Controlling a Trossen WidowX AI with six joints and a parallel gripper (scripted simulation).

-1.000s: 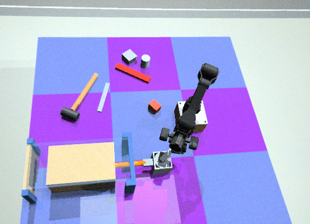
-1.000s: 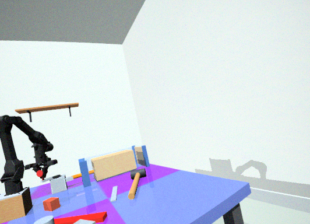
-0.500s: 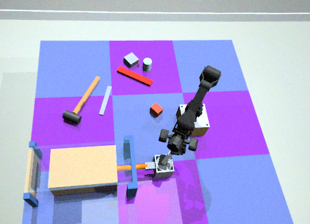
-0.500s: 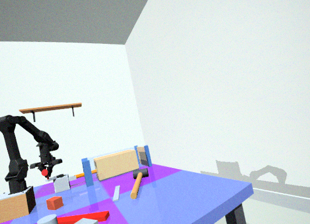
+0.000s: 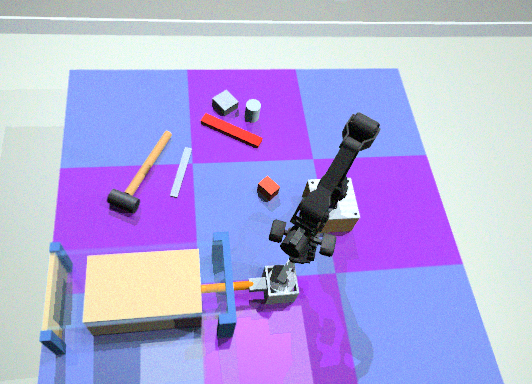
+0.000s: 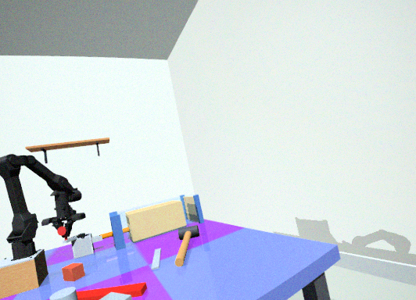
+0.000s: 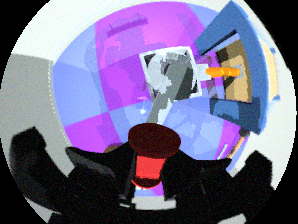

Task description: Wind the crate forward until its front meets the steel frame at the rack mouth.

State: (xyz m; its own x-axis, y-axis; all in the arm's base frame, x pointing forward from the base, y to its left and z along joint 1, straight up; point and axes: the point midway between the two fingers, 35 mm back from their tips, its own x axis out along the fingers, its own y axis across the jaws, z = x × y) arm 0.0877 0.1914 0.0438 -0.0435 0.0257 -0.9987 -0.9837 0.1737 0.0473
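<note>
My gripper tip is now 30 mm to the right of the winch handle, 20 mm short of it and 10 mm above it. The rest, counted from my gripper tip: winch (80 mm to the left, 80 mm below, 30 mm ahead); grey strip (400 mm ahead, 280 mm to the right, 110 mm below); red knob (20 mm above).
</note>
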